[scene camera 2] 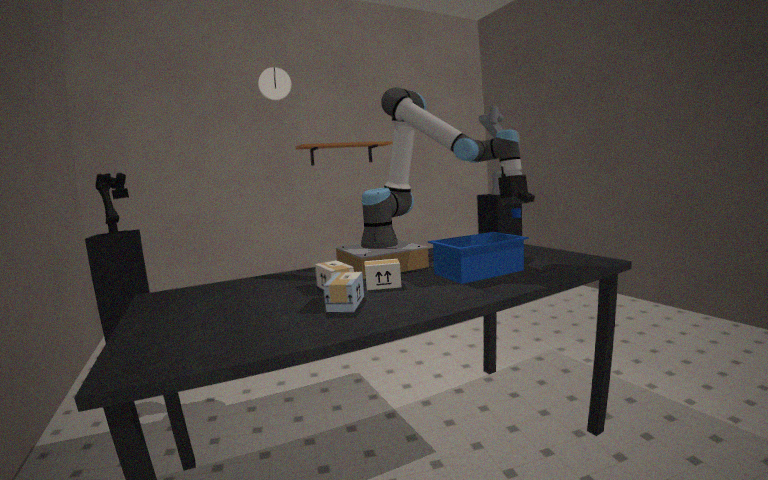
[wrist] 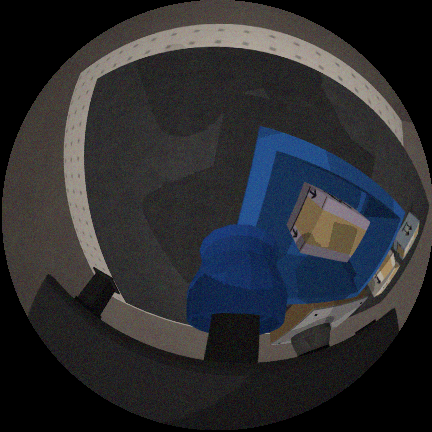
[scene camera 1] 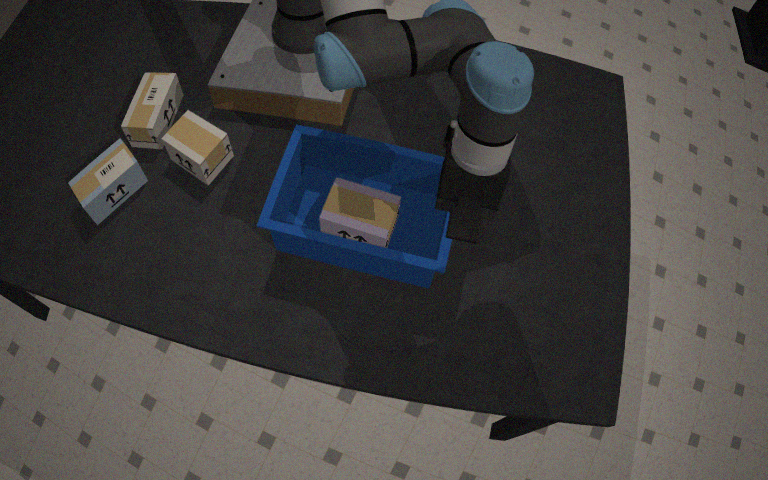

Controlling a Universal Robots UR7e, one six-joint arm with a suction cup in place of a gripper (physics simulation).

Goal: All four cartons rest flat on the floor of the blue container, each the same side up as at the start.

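Frame: origin at the arm's base, x ahead, y left, z up, level; centimetres.
Seen in the pictures: hand, its tool point: (scene camera 2: 516, 217) (wrist: 239, 256); arm's base, origin of its link: (scene camera 2: 379, 245) (wrist: 310, 332) (scene camera 1: 307, 29).
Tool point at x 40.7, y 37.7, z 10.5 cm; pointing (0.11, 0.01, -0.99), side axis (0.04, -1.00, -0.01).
Observation:
Offsets run from my tool point to a thing's middle. Level surfaces: height alone.
A pinkish carton {dy -15.7, dx -2.3, dz -13.5 cm} (scene camera 1: 360, 212) (wrist: 327, 227) rests flat, tape up, inside the blue container {dy -15.3, dx -3.5, dz -12.6 cm} (scene camera 1: 339, 254) (scene camera 2: 481, 263) (wrist: 255, 175); the container wall hides it in scene camera 2. A light blue carton {dy -67.3, dx +2.0, dz -14.7 cm} (scene camera 1: 108, 181) (scene camera 2: 343, 291) (wrist: 410, 232), a white barcode carton {dy -64.9, dx -16.2, dz -14.6 cm} (scene camera 1: 151, 107) (scene camera 2: 331, 275) and a second white carton {dy -50.3, dx -9.5, dz -14.6 cm} (scene camera 1: 197, 146) (scene camera 2: 382, 275) stand upright on the table, left of the container in scene camera 1. My suction cup (scene camera 2: 516, 212) (wrist: 239, 260) is off and bare, above rim height near the container's right end; the wrist housing hides it in scene camera 1.
The robot's base box (scene camera 1: 277, 106) (scene camera 2: 407, 260) stands behind the container, between it and the white cartons' side. The black table {dz -18.6 cm} (scene camera 1: 169, 294) (scene camera 2: 226, 333) carries everything. A wall shelf (scene camera 2: 343, 145) and dark pedestals (scene camera 2: 116, 271) stand beyond the table.

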